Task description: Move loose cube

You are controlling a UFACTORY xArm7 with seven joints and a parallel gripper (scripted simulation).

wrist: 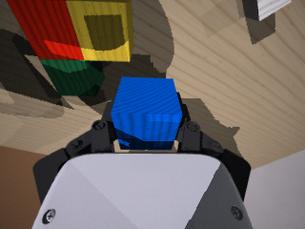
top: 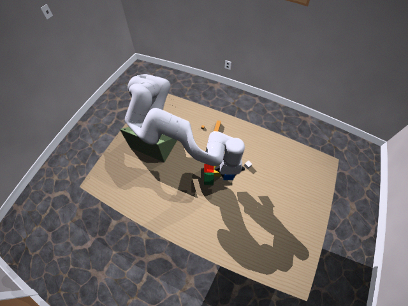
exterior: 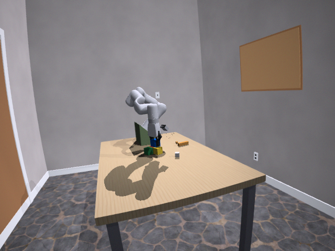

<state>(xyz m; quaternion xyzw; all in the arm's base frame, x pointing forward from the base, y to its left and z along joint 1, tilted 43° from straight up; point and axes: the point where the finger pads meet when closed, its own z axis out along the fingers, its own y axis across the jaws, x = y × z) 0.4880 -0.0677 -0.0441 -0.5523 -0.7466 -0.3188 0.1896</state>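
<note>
The blue cube lies right at my hand. Also, from my hand: small white cube (13 cm to the left, 9 cm below, 9 cm ahead); yellow cube (8 cm below, 6 cm behind, 4 cm to the left); green cube (9 cm behind, 8 cm below, 3 cm to the right).
</note>
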